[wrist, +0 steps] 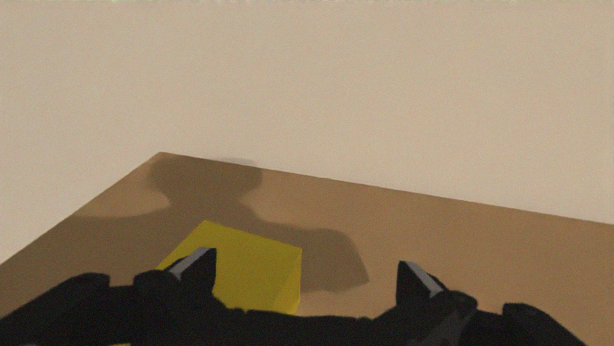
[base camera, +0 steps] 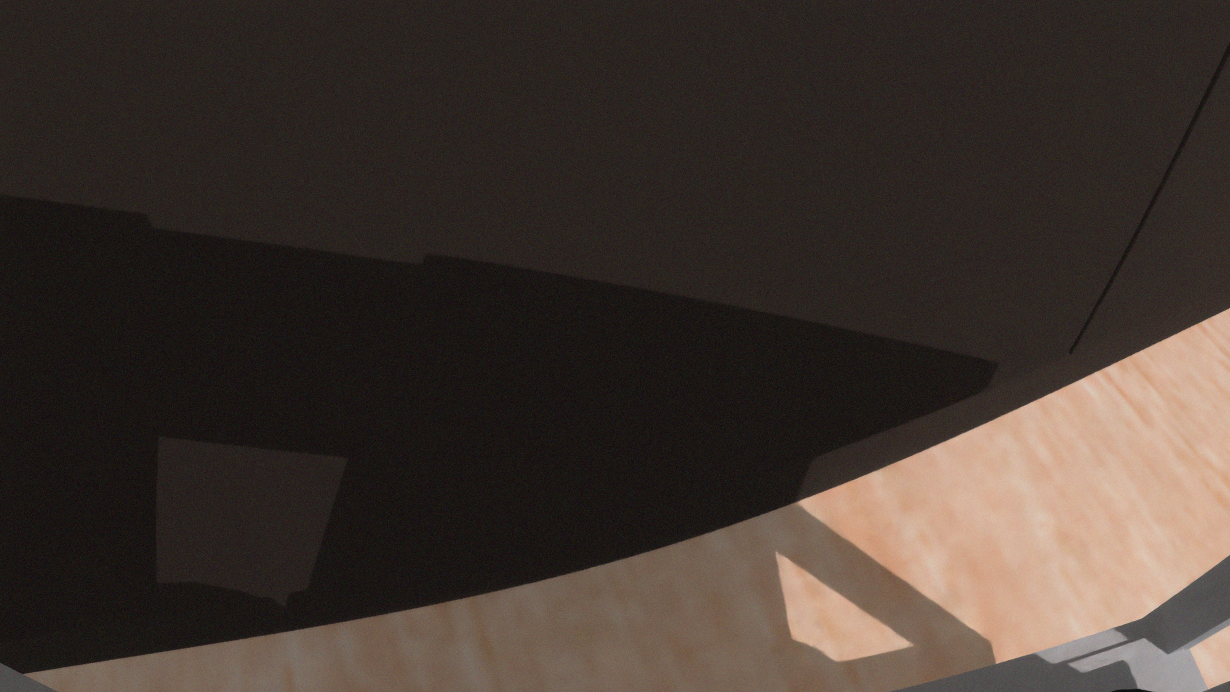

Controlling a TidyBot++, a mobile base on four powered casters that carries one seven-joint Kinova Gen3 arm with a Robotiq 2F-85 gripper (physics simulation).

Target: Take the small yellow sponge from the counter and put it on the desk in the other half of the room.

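Places are measured from the arm's base along level axes (x ahead, y left, z up), in millimetres.
Where they show: gripper, fingertip midpoint: (wrist: 305,274).
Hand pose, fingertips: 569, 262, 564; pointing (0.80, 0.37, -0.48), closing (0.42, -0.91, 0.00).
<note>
After its pixels a point has its place, as x, y, z.
The yellow sponge (wrist: 250,265) @(564, 291, 558) lies on the brown counter top (wrist: 450,240) @(695, 199, 513) in the wrist view, low and left of the middle. My gripper (wrist: 305,274) @(569, 262, 564) is open, with its two dark fingers wide apart. The left finger overlaps the sponge in the view and hides part of it; the right finger stands to the right, apart from the sponge. The gripper's own body hides the sponge's near part. The sponge and the desk do not show in the base camera view.
A pale wall (wrist: 350,90) @(745, 311, 599) rises behind the counter, whose back left corner shows in the wrist view. In the base camera view a large dark cabinet front (base camera: 602,154) @(214, -1, -113) stands close ahead, above the light wooden floor (base camera: 1032,481) @(289, -294, -397). Grey parts of the robot show at the bottom right.
</note>
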